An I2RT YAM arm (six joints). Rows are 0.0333 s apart.
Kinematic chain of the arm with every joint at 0, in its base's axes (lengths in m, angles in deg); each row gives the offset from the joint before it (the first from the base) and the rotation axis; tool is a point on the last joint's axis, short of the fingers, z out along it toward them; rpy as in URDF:
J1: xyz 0 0 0.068 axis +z
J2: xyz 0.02 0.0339 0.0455 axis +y
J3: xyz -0.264 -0.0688 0 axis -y
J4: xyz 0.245 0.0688 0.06 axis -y
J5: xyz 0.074 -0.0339 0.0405 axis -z
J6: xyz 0.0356 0 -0.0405 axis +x
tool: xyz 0 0 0 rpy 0 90 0
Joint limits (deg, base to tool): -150..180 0..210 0..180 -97..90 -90..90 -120..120
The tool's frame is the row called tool.
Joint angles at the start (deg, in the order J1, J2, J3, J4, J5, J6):
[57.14, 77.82, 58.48, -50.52, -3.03, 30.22]
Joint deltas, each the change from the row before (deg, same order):
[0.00, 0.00, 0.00, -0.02, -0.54, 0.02]
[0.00, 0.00, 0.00, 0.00, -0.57, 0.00]
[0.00, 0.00, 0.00, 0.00, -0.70, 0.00]
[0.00, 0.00, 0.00, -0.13, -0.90, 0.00]
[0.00, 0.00, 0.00, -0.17, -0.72, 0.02]
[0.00, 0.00, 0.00, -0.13, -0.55, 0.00]
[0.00, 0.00, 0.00, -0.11, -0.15, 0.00]
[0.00, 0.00, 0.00, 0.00, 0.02, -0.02]
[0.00, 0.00, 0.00, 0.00, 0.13, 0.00]
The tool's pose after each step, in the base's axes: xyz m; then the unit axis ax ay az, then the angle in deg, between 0 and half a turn. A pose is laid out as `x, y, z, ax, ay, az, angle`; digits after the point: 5 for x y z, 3 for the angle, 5 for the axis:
0.13543, 0.21374, 0.24419, -0.23550, 0.96121, 0.14357, 167.939
0.13512, 0.21393, 0.24421, -0.23623, 0.96050, 0.14706, 168.331
0.13475, 0.21415, 0.24424, -0.23712, 0.95962, 0.15134, 168.812
0.13415, 0.21424, 0.24420, -0.23823, 0.95859, 0.15605, 169.525
0.13360, 0.21421, 0.24414, -0.23891, 0.95786, 0.15943, 170.147
0.13318, 0.21419, 0.24409, -0.23954, 0.95727, 0.16200, 170.620
0.13300, 0.21407, 0.24403, -0.23969, 0.95719, 0.16226, 170.802
0.13301, 0.21407, 0.24403, -0.23984, 0.95718, 0.16212, 170.785
0.13307, 0.21403, 0.24402, -0.23968, 0.95735, 0.16133, 170.696

